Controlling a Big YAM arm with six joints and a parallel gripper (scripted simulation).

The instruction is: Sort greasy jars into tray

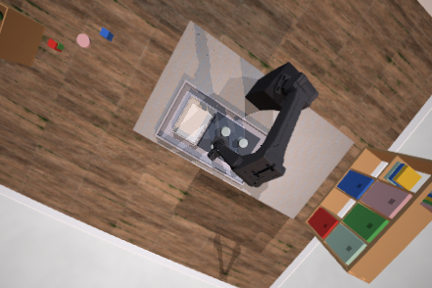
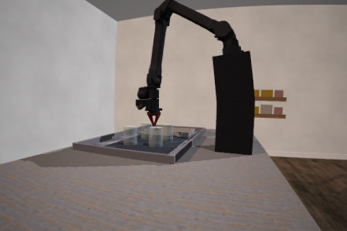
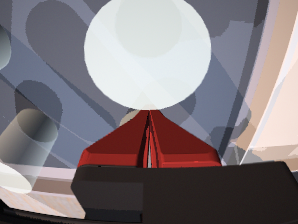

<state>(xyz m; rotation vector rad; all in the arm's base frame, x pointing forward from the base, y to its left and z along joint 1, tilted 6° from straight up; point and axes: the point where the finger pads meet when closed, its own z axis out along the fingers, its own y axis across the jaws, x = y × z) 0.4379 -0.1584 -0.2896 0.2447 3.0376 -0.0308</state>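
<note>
The dark drying mat lies 10 mm behind my hand, 90 mm to the left of it and 80 mm below it. Also, from my hand: pale tray: 60 mm behind, 230 mm to the right, 80 mm below.
</note>
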